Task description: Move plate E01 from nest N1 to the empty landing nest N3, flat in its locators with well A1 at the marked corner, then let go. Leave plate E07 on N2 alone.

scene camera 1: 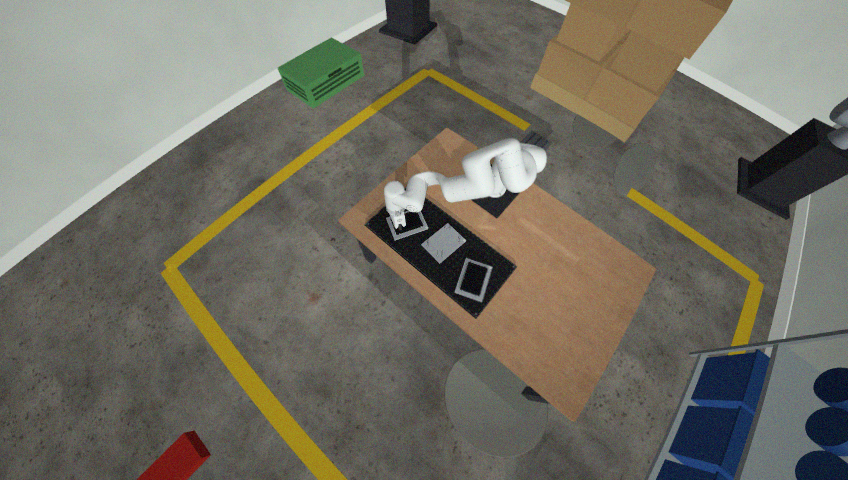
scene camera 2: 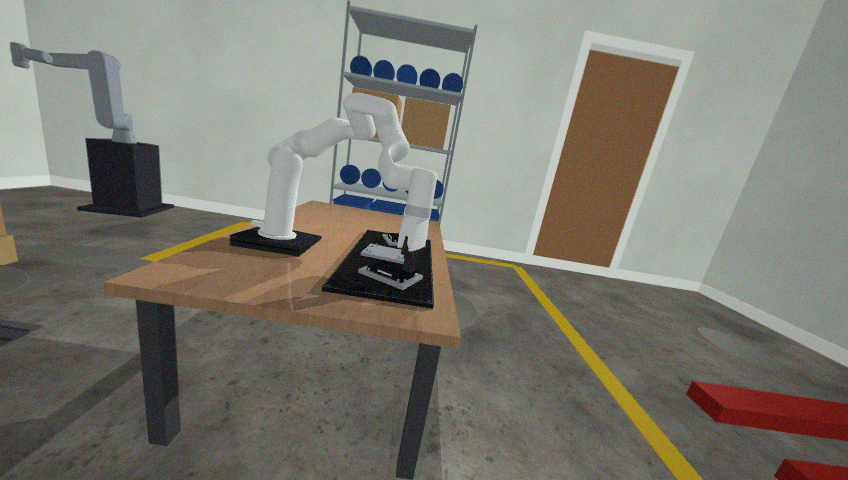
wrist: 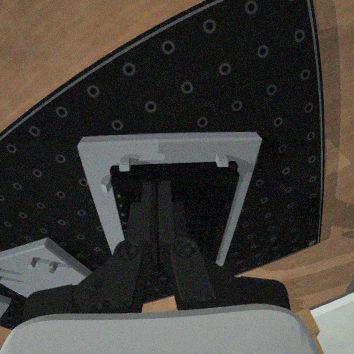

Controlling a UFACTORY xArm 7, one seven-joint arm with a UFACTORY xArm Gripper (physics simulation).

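My gripper is shut with no plate between its fingers. It points down at a black plate inside a grey nest frame. The fingertips appear low over or on this plate; contact is unclear. Small locators show on the frame's rim. The middle grey nest has no plate on it. Another black plate lies in the far nest frame. Labels and well A1 are not readable, and the fingers hide part of the nearer plate.
The nests stand in a row on a black perforated board. The board lies on a wooden table. The arm's black base is beside it. A shelf rack stands behind the table in scene camera 2.
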